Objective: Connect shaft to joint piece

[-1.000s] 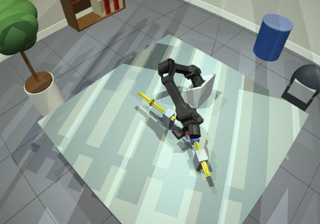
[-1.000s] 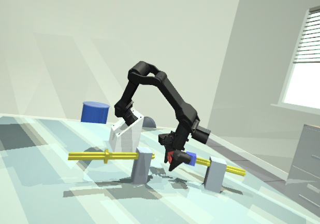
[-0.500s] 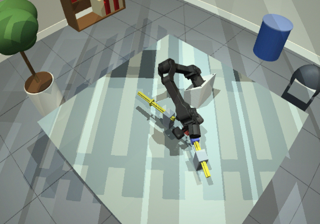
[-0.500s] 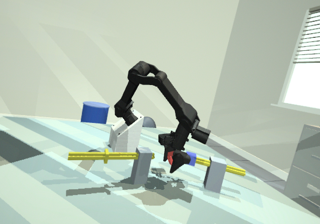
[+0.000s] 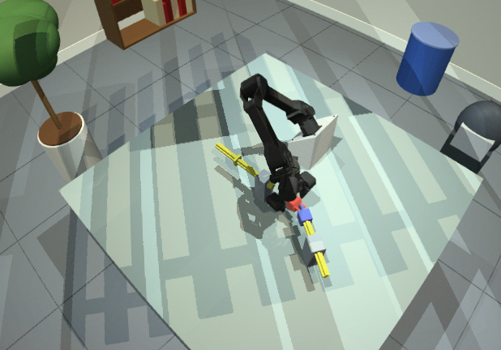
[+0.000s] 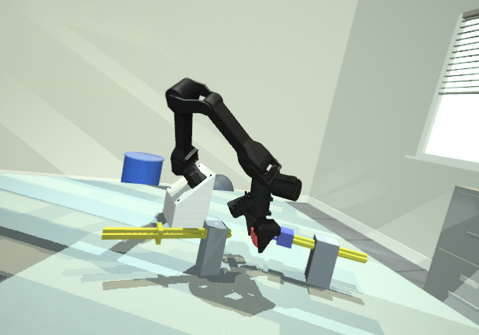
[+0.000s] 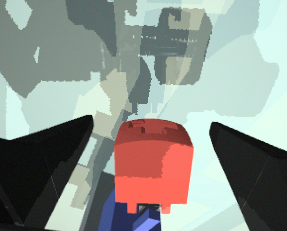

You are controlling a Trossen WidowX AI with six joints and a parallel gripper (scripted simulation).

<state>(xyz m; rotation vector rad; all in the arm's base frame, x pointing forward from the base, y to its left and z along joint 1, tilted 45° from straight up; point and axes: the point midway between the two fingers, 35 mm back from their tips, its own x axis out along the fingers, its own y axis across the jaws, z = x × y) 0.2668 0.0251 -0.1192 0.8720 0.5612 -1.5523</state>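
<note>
Right now the red joint piece is 3 cm above my gripper tip and 1 cm to the left of it.
</note>
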